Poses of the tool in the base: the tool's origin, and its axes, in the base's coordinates. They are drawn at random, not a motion.
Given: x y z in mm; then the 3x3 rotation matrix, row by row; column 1 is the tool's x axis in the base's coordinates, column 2 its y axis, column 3 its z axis. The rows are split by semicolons.
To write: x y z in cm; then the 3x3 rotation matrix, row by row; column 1 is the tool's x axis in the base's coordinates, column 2 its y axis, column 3 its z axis. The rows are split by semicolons. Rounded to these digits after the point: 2 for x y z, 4 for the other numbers.
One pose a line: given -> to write
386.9 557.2 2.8; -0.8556 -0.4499 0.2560; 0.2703 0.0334 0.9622; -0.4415 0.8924 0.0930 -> 38.69 55.72 0.28; -0.8556 -0.4499 0.2560; 0.2703 0.0334 0.9622; -0.4415 0.8924 0.0930
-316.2 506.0 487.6; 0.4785 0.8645 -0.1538; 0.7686 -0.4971 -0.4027; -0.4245 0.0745 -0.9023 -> -31.62 50.60 48.76; 0.4785 0.8645 -0.1538; 0.7686 -0.4971 -0.4027; -0.4245 0.0745 -0.9023
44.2 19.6 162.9; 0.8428 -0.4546 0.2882; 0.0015 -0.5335 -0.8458; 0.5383 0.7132 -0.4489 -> 4.42 1.96 16.29; 0.8428 -0.4546 0.2882; 0.0015 -0.5335 -0.8458; 0.5383 0.7132 -0.4489
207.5 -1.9 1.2; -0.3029 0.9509 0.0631; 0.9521 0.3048 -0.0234; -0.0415 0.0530 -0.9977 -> 20.75 -0.19 0.12; -0.3029 0.9509 0.0631; 0.9521 0.3048 -0.0234; -0.0415 0.0530 -0.9977
